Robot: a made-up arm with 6 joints.
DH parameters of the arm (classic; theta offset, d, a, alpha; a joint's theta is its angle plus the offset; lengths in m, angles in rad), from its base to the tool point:
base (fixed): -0.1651 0 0.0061 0
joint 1: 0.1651 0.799 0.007 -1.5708
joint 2: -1.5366 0 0.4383 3.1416
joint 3: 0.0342 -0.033 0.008 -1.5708
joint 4: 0 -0.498 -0.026 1.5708
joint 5: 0 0.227 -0.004 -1.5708
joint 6: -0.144 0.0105 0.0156 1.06
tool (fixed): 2.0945 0.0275 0 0
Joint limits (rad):
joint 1: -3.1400..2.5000
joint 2: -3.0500..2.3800
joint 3: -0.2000..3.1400
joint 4: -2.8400..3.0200
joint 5: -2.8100..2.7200
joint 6: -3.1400..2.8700
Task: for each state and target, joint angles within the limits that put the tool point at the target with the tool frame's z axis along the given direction. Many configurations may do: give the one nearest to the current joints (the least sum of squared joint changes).
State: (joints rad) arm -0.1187 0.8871 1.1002 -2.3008 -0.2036 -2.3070
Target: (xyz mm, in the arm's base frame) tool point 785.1 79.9 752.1 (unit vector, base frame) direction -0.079 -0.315 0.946
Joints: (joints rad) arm -0.2031 0.9295 0.4294 -2.4809 0.0529 -2.4878
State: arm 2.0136 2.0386 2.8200 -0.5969 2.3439 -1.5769
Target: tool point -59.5 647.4 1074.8 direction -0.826 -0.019 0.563
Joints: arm 1.9523 2.0250 3.1400 0.0587 2.5031 -2.5163
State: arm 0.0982 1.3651 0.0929 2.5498 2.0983 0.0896
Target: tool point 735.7 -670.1 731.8 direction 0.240 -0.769 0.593
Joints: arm -0.7479 1.4031 0.6981 1.6811 2.2024 0.3452
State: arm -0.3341 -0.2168 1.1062 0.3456 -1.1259 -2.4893
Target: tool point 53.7 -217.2 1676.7 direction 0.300 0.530 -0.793
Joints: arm -0.4620 -0.0946 0.9559 0.5058 -0.6519 -2.4324
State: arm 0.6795 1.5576 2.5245 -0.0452 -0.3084 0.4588
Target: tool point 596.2 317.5 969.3 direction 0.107 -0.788 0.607
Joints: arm 0.8009 2.1557 3.0748 0.1019 -1.0138 0.7854
